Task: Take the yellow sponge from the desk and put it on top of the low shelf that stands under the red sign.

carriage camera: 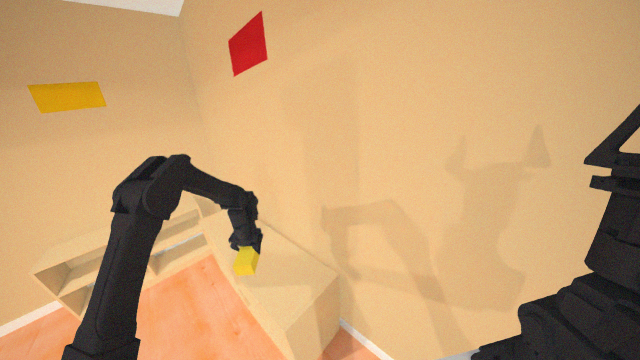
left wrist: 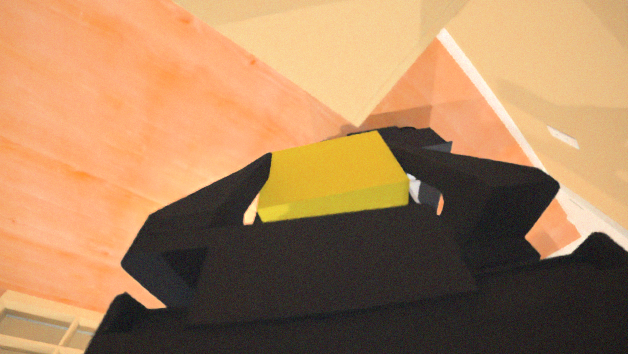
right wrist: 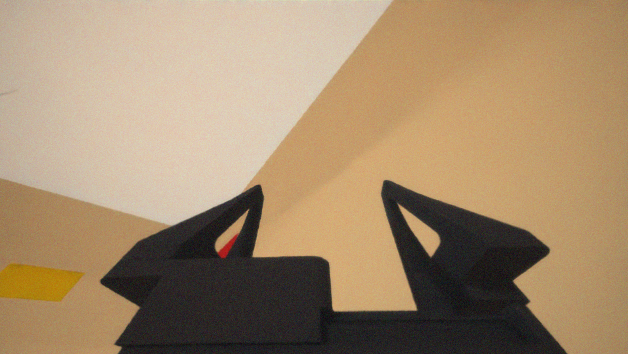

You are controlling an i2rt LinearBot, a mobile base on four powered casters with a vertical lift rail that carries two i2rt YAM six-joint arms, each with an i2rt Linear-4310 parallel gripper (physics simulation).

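Frame: origin at the left arm's base, x ahead, y left, z up, level; metres.
Seen in the pictures: left gripper, fingertip midpoint: [left wrist: 325, 156]; right gripper, fingertip midpoint: [right wrist: 321, 188].
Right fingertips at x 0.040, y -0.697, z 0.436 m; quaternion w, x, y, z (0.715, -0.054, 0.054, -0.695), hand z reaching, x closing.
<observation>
A point is followed by its place in that frame.
The yellow sponge [carriage camera: 245, 261] {x 0.354, y -0.090, z -0.030 m} [left wrist: 335, 172] {x 0.436, y -0.083, z -0.044 m} is held between the fingers of my left gripper [carriage camera: 246, 248] {x 0.428, y -0.080, z -0.072 m} [left wrist: 325, 156] {x 0.428, y -0.080, z -0.072 m}, which is shut on it. In the carriage camera view the sponge appears in front of the top of the low shelf [carriage camera: 300, 287] {x 0.489, y -0.226, z -0.385 m} under the red sign [carriage camera: 249, 44] {x 0.964, y -0.068, z 0.760 m}; its height above that top is hard to tell. Part of this shelf [left wrist: 340, 50] {x 0.435, y -0.145, z -0.385 m} also shows at the top of the left wrist view. My right gripper [right wrist: 321, 188] {x 0.040, y -0.697, z 0.436 m} is open and empty, raised high, facing wall and ceiling. The desk does not show clearly.
Another low shelf [carriage camera: 154, 265] {x 1.115, y 1.392, z -0.884 m} stands at the left, under a yellow sign [carriage camera: 67, 97] {x 1.279, y 1.589, z 0.750 m} [right wrist: 40, 283] {x 1.308, y 1.557, z 0.753 m}. It meets the red-sign shelf near the room corner. The wall [carriage camera: 425, 100] {x 0.373, y -0.636, z 0.424 m} rises behind the red-sign shelf. Orange wooden floor [carriage camera: 192, 310] {x 0.727, y 0.768, z -0.995 m} [left wrist: 100, 125] {x 0.250, y 0.905, z -0.995 m} lies in front of both shelves.
</observation>
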